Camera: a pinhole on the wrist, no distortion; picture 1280 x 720 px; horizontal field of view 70.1 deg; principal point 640.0 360.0 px. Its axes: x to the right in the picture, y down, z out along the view. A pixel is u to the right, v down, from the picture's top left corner.
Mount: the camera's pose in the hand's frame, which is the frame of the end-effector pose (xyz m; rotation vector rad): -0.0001 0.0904 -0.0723 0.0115 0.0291 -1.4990
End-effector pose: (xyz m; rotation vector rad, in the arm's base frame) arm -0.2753 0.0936 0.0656 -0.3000 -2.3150 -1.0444
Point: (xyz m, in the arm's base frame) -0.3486 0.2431 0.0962
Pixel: 651 684
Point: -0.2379 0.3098 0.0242
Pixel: 428 129
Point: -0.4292 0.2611 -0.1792
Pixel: 1058 262
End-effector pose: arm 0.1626 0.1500 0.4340 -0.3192 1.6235 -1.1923
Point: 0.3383 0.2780 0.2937
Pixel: outside the picture
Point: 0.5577 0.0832 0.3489
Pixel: 433 220
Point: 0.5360 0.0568 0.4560
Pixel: 652 134
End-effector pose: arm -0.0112 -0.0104 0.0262 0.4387 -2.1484 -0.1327
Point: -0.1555 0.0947 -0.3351
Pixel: outside the picture
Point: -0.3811 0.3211 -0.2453
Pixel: 151 136
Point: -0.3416 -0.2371 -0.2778
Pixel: 1112 347
